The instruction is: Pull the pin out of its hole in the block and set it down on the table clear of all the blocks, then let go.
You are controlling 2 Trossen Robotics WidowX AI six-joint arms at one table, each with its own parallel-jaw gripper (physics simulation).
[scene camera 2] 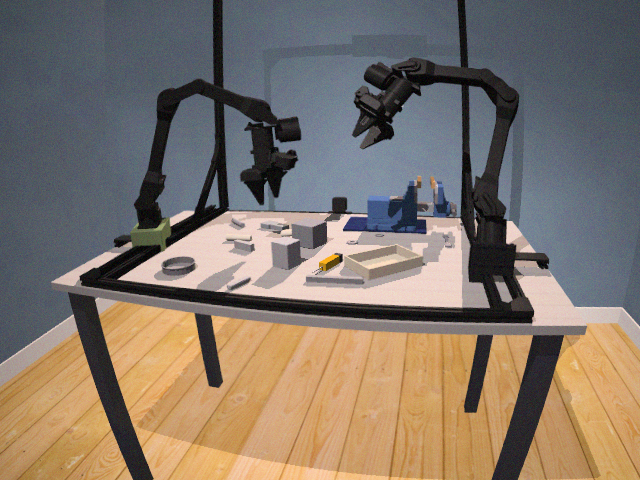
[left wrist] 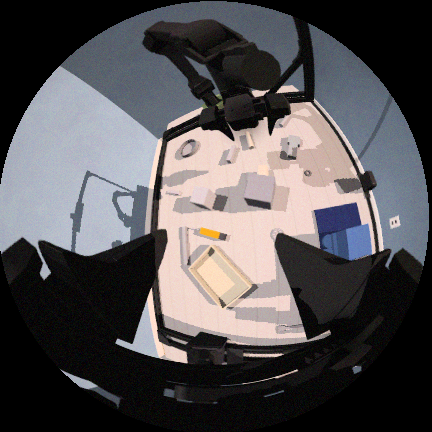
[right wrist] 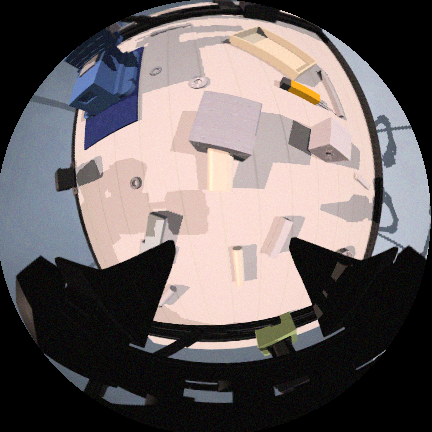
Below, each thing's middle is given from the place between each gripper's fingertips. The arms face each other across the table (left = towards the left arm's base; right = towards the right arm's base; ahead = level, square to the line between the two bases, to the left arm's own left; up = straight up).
Now: the cream tray (scene camera 2: 375, 263) 11 cm ahead of my left hand, 8 cm to the left of it and 26 cm below it.
Right now my right hand is 120 mm short of the cream tray, 340 mm to the right of it and 100 mm above it.
